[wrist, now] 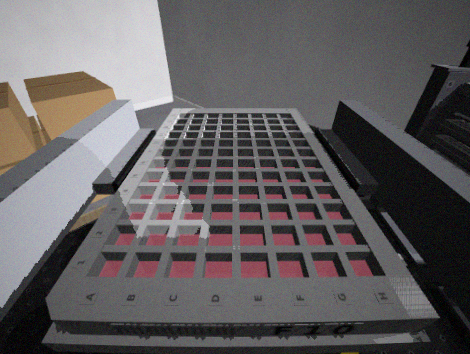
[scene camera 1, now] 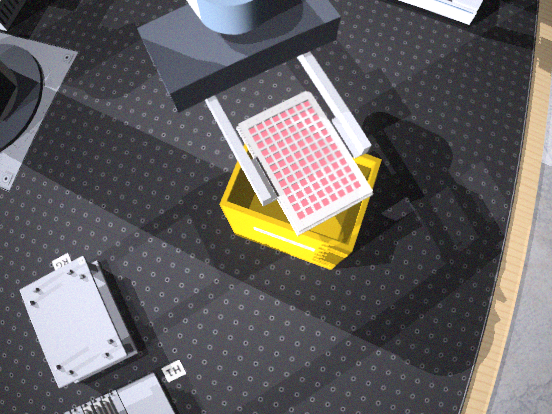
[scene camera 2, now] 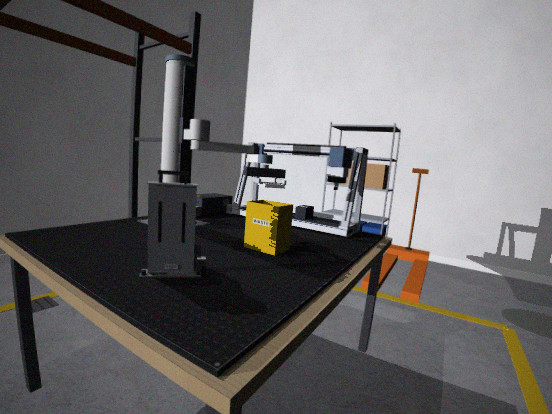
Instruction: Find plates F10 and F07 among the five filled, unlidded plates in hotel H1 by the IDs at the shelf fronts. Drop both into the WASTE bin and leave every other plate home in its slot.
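Frame: origin at the arm's base, x right, y back, z down, level; metres.
Where they show: gripper, fingertip midpoint: [wrist: 235,119] [scene camera 1: 317,175] [scene camera 2: 272,182].
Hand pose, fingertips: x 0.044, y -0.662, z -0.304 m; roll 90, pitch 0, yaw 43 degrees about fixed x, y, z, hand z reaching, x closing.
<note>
Each offset is from my fingertips to the top centre of the thing. "pt": to the spot under its first point.
My gripper [scene camera 1: 315,172] [scene camera 2: 273,183] [wrist: 235,119] is shut on plate F10 @[dy +0.018, dx -0.017, dz +0.007 m] [scene camera 1: 306,159] [wrist: 252,220], an unlidded plate with pink-filled wells, gripped by its two long sides. The ID F10 shows on its near edge in the wrist view. The plate is level and high above the yellow WASTE bin @[dy +0.016, dx -0.018, dz +0.091 m] [scene camera 1: 239,216] [scene camera 2: 257,237]. In scene camera 1 its far end overhangs the opening, turned relative to the bin. Part of the hotel by the H1 label @[pt dy +0.114, dx +0.273, dz +0.291 m] [scene camera 1: 174,370] shows at the bottom edge of scene camera 1; its shelf IDs and plate F07 cannot be made out.
A pale stand [scene camera 1: 75,322] with small pins sits by the RG label @[pt dy +0.356, dx +0.182, dz +0.291 m] [scene camera 1: 62,262], left of the bin. A gantry frame [scene camera 2: 357,192] stands behind the bin, with a small dark block @[pt dy +0.104, dx -0.560, dz +0.200 m] [scene camera 2: 304,212] near it. A dark shelved structure @[pt dy +0.035, dx +0.387, dz +0.061 m] [wrist: 425,102] rises at right in the wrist view.
</note>
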